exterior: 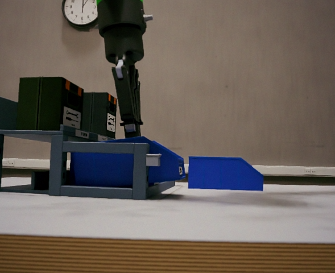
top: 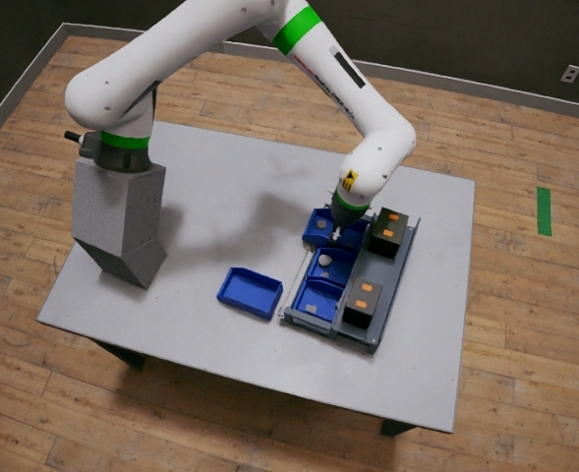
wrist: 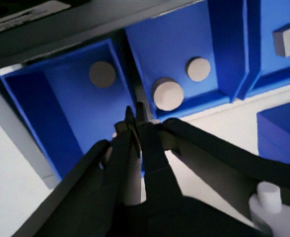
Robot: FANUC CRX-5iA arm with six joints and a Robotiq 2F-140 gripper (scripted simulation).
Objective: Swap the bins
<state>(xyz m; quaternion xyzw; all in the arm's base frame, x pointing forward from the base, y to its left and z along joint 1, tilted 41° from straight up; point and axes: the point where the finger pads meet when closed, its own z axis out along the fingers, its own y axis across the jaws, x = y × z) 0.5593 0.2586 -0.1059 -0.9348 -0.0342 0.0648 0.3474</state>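
The grey shelf lies 80 mm ahead of my hand, 60 mm to the right of it and 30 mm below it.
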